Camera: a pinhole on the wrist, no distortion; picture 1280 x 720 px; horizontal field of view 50.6 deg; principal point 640.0 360.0 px. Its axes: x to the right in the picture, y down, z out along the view. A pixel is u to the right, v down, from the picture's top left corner.
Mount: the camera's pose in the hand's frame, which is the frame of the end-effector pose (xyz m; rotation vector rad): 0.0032 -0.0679 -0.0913 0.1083 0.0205 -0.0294
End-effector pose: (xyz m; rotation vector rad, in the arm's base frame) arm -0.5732 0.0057 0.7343 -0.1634 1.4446 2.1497
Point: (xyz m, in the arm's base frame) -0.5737 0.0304 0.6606
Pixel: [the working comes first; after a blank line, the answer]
In the camera's frame: 0.0328 0.0106 0.0824

1179.6 533.4
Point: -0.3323 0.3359 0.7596
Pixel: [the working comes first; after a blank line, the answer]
In the camera's frame: -0.1025 -0.0776 0.4502

331.7 126.6
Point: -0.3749 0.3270 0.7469
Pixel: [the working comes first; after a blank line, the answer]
In the camera's frame: -0.0647 -0.0657 0.4282

435.4 152.3
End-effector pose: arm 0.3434 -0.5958 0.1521 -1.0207 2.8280 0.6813
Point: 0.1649 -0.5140 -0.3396
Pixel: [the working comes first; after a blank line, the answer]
In the camera's frame: 0.1714 0.1133 0.5805

1039.8 624.2
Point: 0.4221 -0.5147 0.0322
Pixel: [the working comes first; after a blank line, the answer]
In the camera's frame: -0.0944 0.0498 0.2203

59.8 666.1
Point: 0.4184 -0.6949 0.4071
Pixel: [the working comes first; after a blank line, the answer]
In the camera's frame: -0.0511 0.0299 -0.1929

behind the camera
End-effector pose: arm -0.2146 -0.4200 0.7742 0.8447 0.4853 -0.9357
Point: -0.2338 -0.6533 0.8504
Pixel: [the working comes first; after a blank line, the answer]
In the camera's frame: 0.0435 0.0452 0.3221

823.0 549.9
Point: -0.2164 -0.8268 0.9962
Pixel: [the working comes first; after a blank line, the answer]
In the camera's frame: 0.0334 0.0894 0.5448

723.0 582.1
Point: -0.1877 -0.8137 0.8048
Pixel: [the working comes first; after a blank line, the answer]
In the camera's frame: 0.1779 0.0297 0.4300

1200.2 453.5
